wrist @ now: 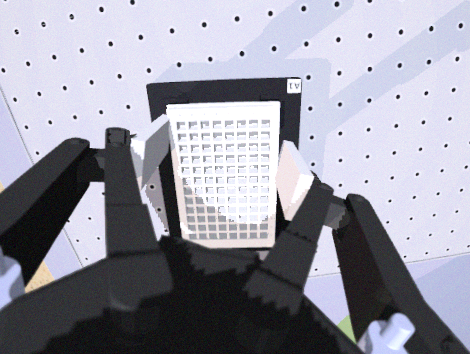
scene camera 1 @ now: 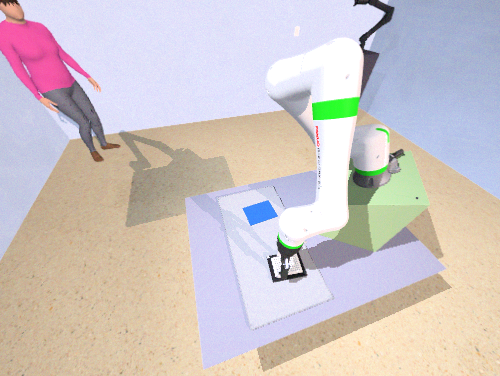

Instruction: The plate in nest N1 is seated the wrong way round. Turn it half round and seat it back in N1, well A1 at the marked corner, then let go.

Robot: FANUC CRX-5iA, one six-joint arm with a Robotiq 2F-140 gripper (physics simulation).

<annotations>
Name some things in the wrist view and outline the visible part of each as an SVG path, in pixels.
The gripper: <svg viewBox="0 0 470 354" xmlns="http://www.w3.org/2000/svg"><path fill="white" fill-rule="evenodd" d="M0 192L0 354L470 354L465 345L424 300L368 199L354 193L348 193L346 199L333 195L334 189L328 184L321 182L317 174L309 170L293 142L283 140L275 176L285 220L290 220L290 223L286 230L281 231L264 260L260 260L259 252L249 250L209 248L187 239L161 235L159 241L157 240L147 203L143 204L140 191L168 153L170 118L167 118L165 114L161 115L138 134L130 135L128 129L120 127L106 128L105 148L90 148L90 141L79 137L66 139ZM323 225L332 228L333 241L356 344L304 294L304 288L315 258ZM104 182L106 257L25 293L26 286L37 272L63 227L86 193L90 182Z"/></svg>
A white well plate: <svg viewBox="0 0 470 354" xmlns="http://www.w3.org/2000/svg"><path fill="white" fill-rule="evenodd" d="M279 101L167 105L167 118L170 118L169 137L183 239L209 248L273 246L275 243L277 200L275 176L279 146Z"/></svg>
</annotations>
